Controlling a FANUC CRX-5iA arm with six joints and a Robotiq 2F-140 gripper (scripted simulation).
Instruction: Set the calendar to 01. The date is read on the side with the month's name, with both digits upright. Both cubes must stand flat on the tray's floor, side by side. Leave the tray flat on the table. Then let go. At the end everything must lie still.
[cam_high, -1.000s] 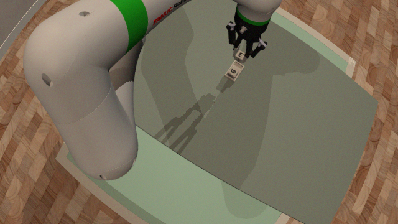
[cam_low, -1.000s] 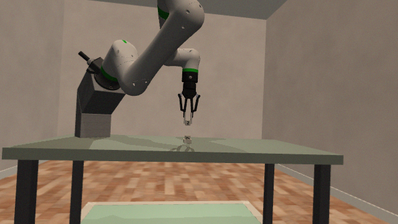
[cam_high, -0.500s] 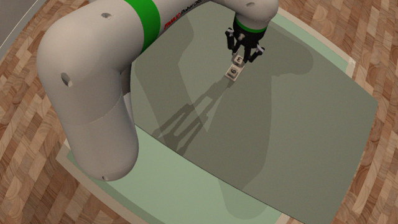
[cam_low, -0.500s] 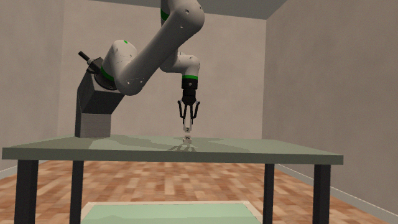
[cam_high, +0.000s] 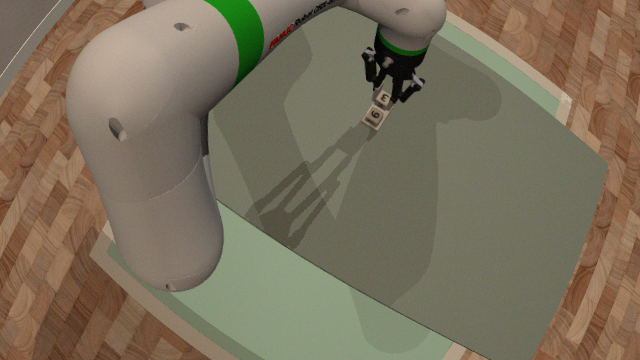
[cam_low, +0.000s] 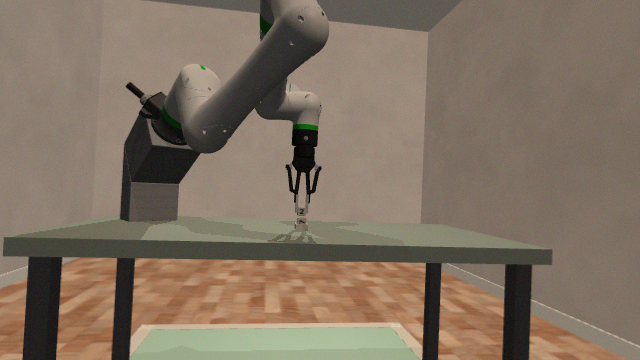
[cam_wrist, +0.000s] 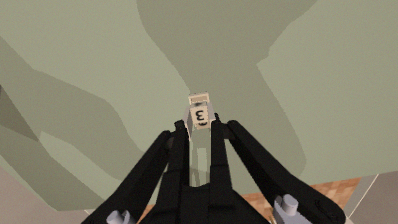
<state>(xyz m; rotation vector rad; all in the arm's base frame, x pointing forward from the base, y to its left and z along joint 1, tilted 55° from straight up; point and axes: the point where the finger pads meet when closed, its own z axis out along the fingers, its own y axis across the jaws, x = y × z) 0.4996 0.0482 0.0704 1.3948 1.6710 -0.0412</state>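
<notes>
Right now the calendar tray is 80 mm below my hand and 20 mm to the right of it.
</notes>
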